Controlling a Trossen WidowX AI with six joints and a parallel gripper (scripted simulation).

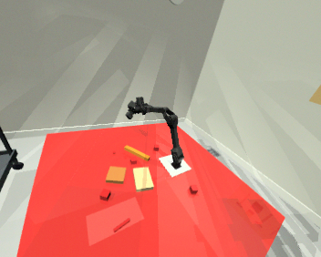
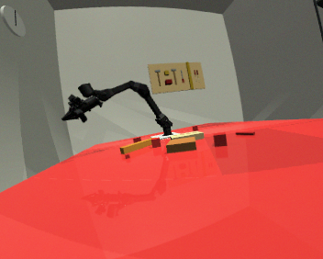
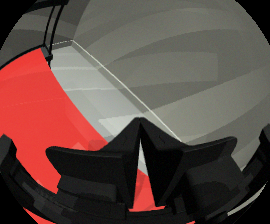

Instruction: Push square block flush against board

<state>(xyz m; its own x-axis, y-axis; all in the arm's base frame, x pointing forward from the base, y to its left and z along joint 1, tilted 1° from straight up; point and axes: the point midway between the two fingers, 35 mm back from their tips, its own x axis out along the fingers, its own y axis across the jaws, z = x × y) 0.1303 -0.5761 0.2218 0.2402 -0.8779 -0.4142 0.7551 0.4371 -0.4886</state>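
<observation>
Now: gripper tip 15 cm short of the board, 59 cm to the right of it and 20 cm above it. Also, from my gripper tip: orange square block (28 cm ahead, 49 cm to the left, 20 cm below); thin red bar (35 cm ahead, 76 cm to the left, 21 cm below); long thin yellow bar (7 cm ahead, 37 cm to the left, 20 cm below).
</observation>
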